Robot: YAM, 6 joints.
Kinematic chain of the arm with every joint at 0, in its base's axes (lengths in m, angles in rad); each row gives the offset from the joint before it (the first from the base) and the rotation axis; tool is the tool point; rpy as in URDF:
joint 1: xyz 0 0 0.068 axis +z
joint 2: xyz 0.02 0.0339 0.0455 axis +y
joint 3: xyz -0.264 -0.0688 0 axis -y
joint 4: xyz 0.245 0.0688 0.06 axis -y
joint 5: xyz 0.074 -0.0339 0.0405 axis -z
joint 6: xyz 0.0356 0 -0.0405 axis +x
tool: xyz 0 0 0 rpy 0 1.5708 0
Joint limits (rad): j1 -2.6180..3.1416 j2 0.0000..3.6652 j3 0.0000..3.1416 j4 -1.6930..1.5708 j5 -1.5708..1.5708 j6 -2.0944..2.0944
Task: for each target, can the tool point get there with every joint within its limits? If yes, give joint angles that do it. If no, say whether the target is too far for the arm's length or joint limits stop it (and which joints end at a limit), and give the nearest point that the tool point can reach.
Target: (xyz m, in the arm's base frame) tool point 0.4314 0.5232 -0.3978
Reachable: no: too far | nearest point 0.3307 0.4011 -0.2580 | short by 0.211 m
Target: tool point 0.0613 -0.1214 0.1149
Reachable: yes | joints -1.0385 1.1185 0.3439 -0.6662 0.2497 1.6554
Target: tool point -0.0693 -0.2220 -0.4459
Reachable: no: joint limits stop it (at a limit: joint 2) | nearest point -0.0700 -0.2244 -0.3801 | short by 0.066 m
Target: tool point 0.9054 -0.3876 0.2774
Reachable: no: too far | nearest point 0.5856 -0.2507 0.2183 | short by 0.353 m
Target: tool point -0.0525 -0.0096 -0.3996
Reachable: no: joint limits stop it (at a limit: joint 1, joint 2) | nearest point -0.0831 -0.0033 -0.3401 | short by 0.067 m
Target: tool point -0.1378 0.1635 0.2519
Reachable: yes | joints 2.2093 0.9361 0.5484 0.0336 -0.3804 -1.4866
